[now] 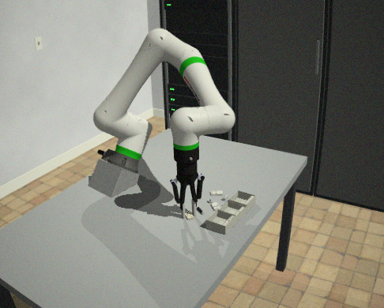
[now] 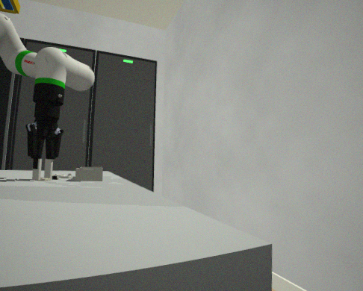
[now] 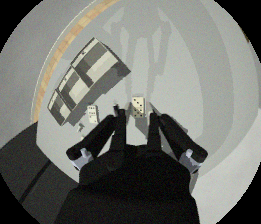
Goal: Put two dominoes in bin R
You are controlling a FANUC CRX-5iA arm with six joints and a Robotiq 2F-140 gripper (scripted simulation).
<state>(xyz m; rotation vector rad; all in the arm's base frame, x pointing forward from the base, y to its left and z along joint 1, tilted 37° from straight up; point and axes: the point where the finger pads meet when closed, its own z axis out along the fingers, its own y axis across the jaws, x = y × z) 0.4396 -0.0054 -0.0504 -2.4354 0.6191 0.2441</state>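
Now: the cream domino 30 mm below my hand. Round my hand: pale two-compartment bin block: 130 mm ahead, 110 mm to the left, 20 mm below; small dark object: 20 mm ahead, 50 mm to the left, 30 mm below.
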